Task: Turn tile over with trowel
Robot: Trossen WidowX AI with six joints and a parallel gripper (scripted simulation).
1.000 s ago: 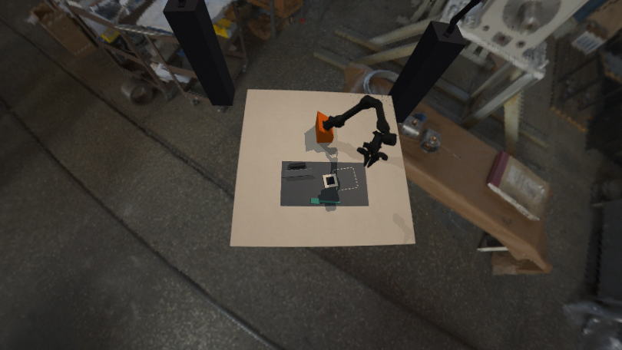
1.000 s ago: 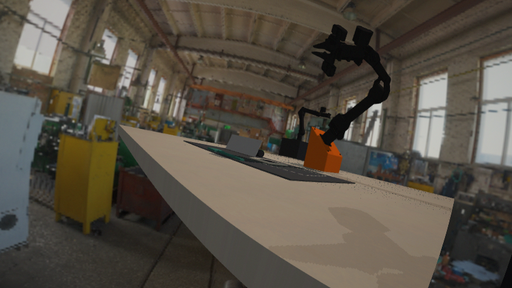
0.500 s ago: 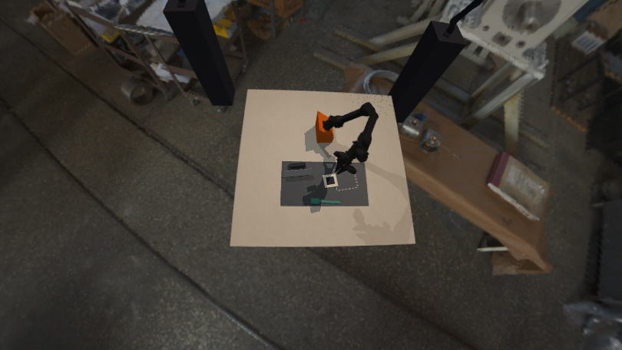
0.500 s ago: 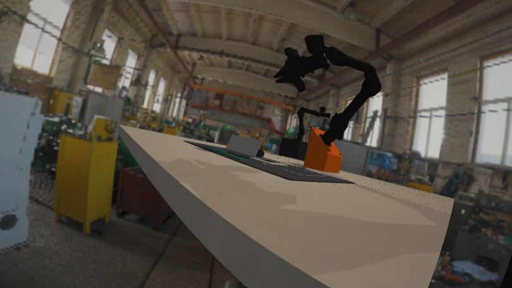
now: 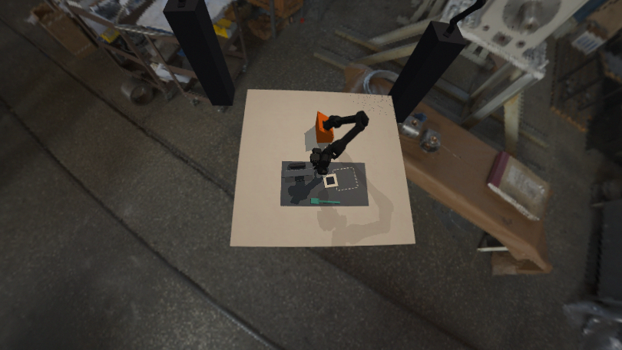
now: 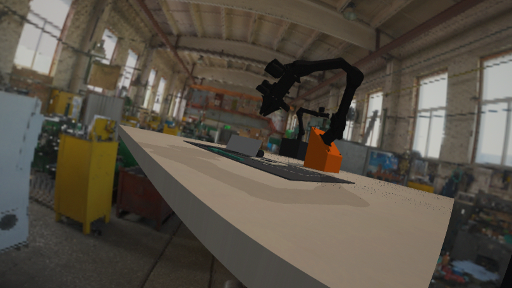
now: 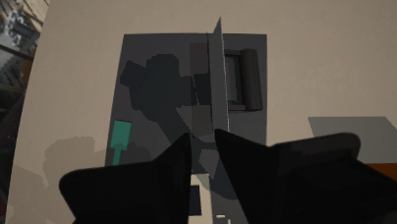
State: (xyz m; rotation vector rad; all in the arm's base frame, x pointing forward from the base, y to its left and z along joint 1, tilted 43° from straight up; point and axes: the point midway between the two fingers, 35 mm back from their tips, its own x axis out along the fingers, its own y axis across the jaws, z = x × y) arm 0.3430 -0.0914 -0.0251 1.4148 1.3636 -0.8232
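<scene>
My gripper tip is 5 cm short of the dark mat, 10 cm to the right of it and 19 cm above it. Round my gripper tip: tile: 4 cm ahead, 14 cm to the left, 17 cm below.
</scene>
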